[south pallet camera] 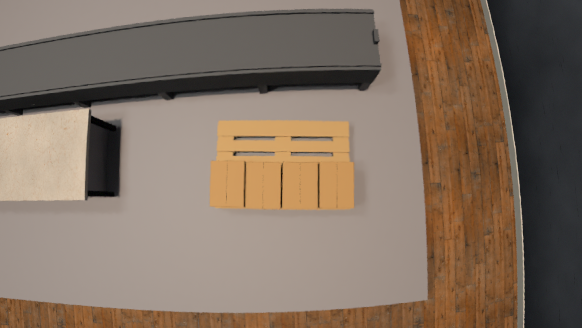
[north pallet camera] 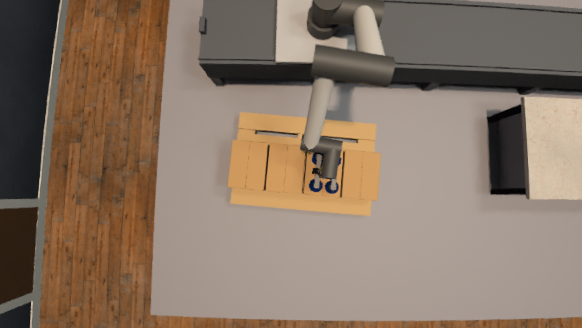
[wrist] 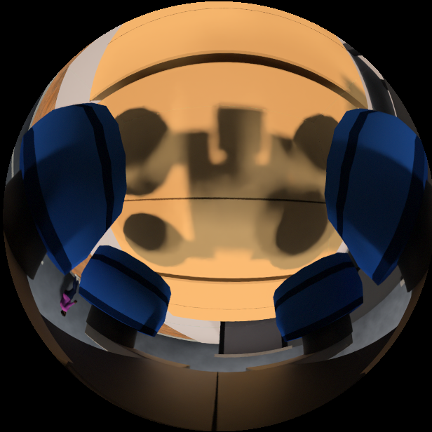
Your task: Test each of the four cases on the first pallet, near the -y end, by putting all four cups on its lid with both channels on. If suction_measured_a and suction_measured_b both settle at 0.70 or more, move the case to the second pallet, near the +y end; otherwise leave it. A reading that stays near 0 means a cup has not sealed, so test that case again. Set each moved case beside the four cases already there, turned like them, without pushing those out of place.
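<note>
On the first pallet (north pallet camera: 300,201), cases stand side by side in a row: the leftmost (north pallet camera: 248,165), the second (north pallet camera: 285,167), the third (north pallet camera: 309,175) and the rightmost (north pallet camera: 361,176). My gripper (north pallet camera: 325,173) (wrist: 225,200) is over the third case, its blue cups within that lid's outline. In the wrist view, cup shadows lie on the lid (wrist: 215,265) apart from the cups, so the gripper looks open and slightly above it. Neighbouring cases (wrist: 225,30) (wrist: 225,302) flank it. The second pallet (south pallet camera: 283,128) holds a row of several cases (south pallet camera: 263,185) along its lower side.
The rail (north pallet camera: 475,40) (south pallet camera: 225,50) runs behind both pallets. A pale-topped table (north pallet camera: 555,150) (south pallet camera: 40,155) stands between them. Bare slats show on the second pallet above its case row. A person in pink (wrist: 66,302) shows small at the lower left of the wrist view.
</note>
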